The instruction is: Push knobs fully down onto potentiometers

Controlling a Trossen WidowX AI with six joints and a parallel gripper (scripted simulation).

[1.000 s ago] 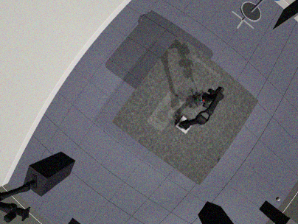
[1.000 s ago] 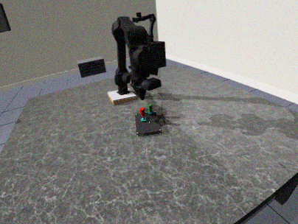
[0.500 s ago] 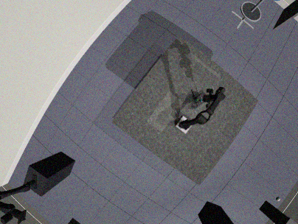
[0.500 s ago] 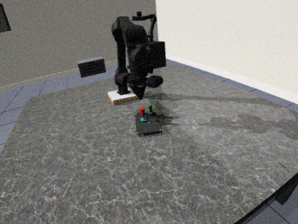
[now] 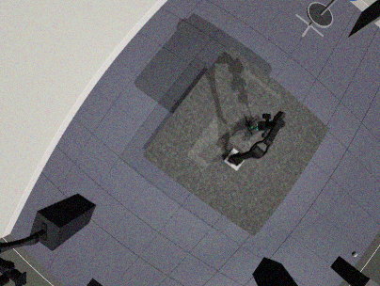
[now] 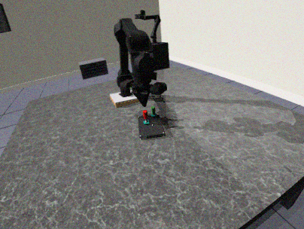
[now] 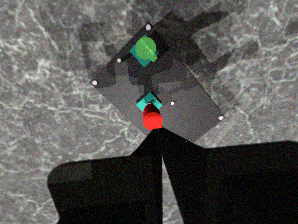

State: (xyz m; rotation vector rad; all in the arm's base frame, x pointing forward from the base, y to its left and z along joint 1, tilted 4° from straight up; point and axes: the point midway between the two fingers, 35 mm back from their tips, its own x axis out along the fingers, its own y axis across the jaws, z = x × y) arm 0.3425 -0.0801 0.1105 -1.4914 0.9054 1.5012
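My gripper tip is 4 cm above the red knob. The rest, counted from my gripper tip: green knob 6 cm to the left, 5 cm below, 3 cm behind.
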